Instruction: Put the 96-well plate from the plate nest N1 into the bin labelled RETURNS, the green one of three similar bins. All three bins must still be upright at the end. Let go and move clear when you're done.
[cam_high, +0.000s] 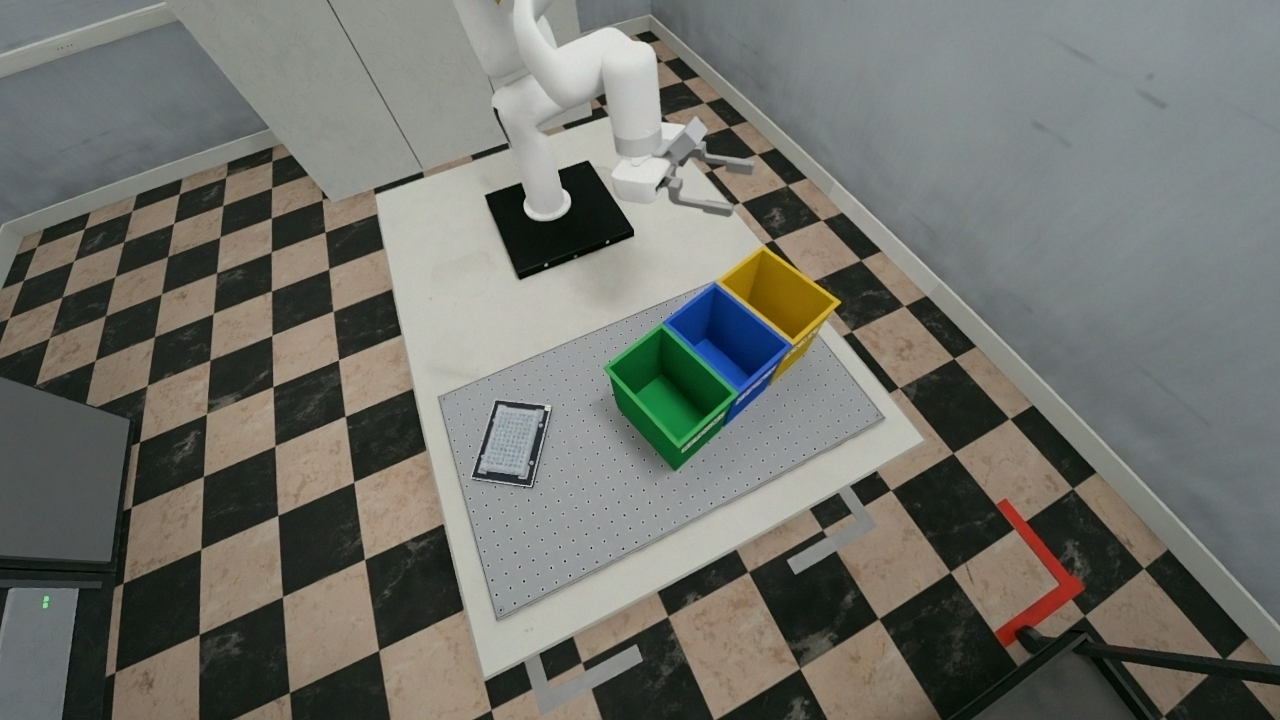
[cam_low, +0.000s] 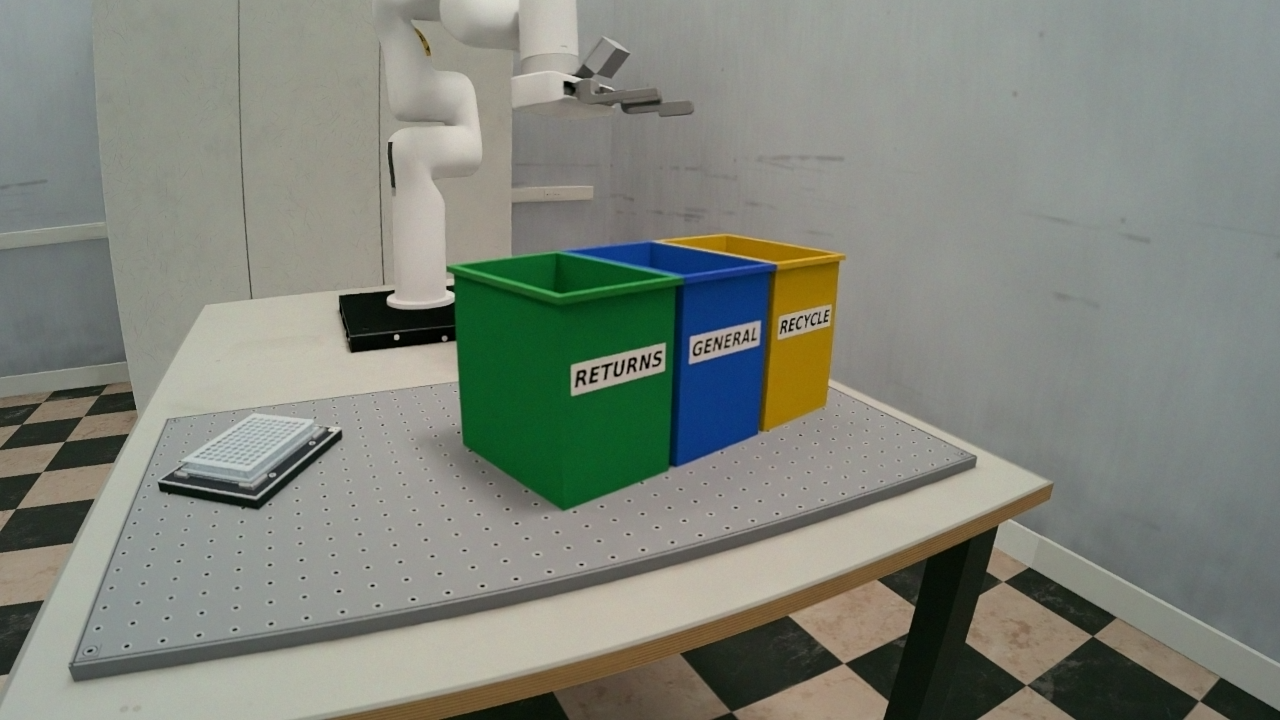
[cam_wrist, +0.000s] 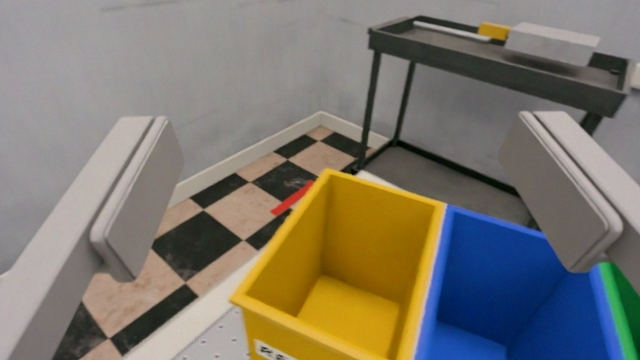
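My gripper is now 90 mm short of the clear 96-well plate, 490 mm to the left of it and 330 mm above it. Also, from my hand: yellow recycle bin (110 mm ahead, 60 mm to the left, 250 mm below); green returns bin (180 mm ahead, 190 mm to the right, 250 mm below); blue general bin (150 mm ahead, 70 mm to the right, 250 mm below).
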